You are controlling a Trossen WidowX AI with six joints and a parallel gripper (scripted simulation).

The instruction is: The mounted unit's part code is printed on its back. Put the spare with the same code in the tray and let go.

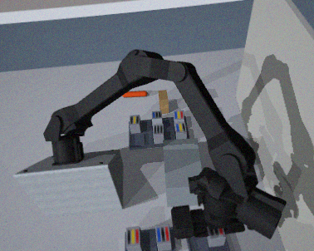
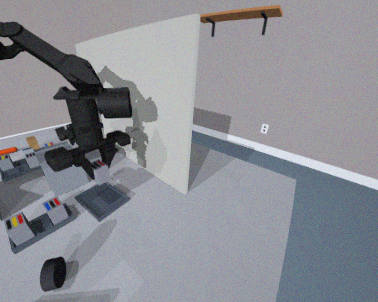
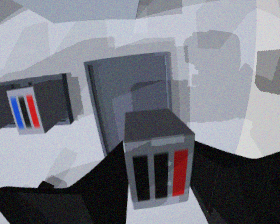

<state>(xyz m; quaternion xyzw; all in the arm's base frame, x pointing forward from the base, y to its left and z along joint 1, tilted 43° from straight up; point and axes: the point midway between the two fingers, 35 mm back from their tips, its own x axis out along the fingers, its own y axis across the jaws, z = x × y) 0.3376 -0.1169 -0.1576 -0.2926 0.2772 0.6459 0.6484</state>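
My gripper tip is 80 mm above the tray and 10 mm past it. The rest, counted from my gripper tip: tan block (510 mm to the left, 70 mm behind, 50 mm below); white wall panel (190 mm ahead, 180 mm to the left, 140 mm above); black ring (170 mm behind, 130 mm to the right, 60 mm below).
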